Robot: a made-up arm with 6 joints. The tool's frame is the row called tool.
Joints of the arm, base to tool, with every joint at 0 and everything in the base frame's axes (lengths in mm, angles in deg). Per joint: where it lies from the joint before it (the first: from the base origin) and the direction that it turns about. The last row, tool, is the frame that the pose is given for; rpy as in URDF.
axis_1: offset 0.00 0.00 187.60 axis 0 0 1
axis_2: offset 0.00 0.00 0.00 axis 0.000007 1 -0.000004
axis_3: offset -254.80 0.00 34.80 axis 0.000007 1 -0.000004
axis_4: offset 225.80 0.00 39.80 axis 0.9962 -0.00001 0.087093
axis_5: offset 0.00 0.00 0.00 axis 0.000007 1 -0.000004
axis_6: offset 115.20 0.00 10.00 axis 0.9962 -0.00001 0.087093
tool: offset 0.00 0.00 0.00 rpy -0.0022 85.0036 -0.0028
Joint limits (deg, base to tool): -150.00..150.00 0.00..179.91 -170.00..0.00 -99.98..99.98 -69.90..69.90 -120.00..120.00
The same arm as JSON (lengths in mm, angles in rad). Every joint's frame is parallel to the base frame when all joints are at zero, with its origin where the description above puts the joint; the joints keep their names.
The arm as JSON. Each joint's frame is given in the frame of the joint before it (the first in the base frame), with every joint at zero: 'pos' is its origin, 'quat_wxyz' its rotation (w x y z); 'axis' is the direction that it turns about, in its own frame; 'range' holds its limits. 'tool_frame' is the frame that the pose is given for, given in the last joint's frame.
{
  "length_unit": "mm",
  "angle_unit": "rad",
  "joints": [
    {
      "joint": "axis_1",
      "pos": [
        0.0,
        0.0,
        187.6
      ],
      "quat_wxyz": [
        1.0,
        0.0,
        0.0,
        0.0
      ],
      "axis": "+z",
      "range": [
        -2.618,
        2.618
      ]
    },
    {
      "joint": "axis_2",
      "pos": [
        0.0,
        0.0,
        0.0
      ],
      "quat_wxyz": [
        1.0,
        0.0,
        0.0,
        0.0
      ],
      "axis": "+y",
      "range": [
        0.0,
        3.14
      ]
    },
    {
      "joint": "axis_3",
      "pos": [
        -254.8,
        0.0,
        34.8
      ],
      "quat_wxyz": [
        1.0,
        0.0,
        0.0,
        0.0
      ],
      "axis": "+y",
      "range": [
        -2.9671,
        0.0
      ]
    },
    {
      "joint": "axis_4",
      "pos": [
        225.8,
        0.0,
        39.8
      ],
      "quat_wxyz": [
        1.0,
        0.0,
        0.0,
        0.0
      ],
      "axis": [
        0.9962,
        0.0,
        0.0871
      ],
      "range": [
        -1.745,
        1.745
      ]
    },
    {
      "joint": "axis_5",
      "pos": [
        0.0,
        0.0,
        0.0
      ],
      "quat_wxyz": [
        1.0,
        0.0,
        0.0,
        0.0
      ],
      "axis": "+y",
      "range": [
        -1.22,
        1.22
      ]
    },
    {
      "joint": "axis_6",
      "pos": [
        115.2,
        0.0,
        10.0
      ],
      "quat_wxyz": [
        1.0,
        0.0,
        0.0,
        0.0
      ],
      "axis": [
        0.9962,
        0.0,
        0.0871
      ],
      "range": [
        -2.0944,
        2.0944
      ]
    }
  ],
  "tool_frame": {
    "pos": [
      0.0,
      0.0,
      0.0
    ],
    "quat_wxyz": [
      0.737256,
      0.000002,
      0.675613,
      -0.000005
    ]
  }
}

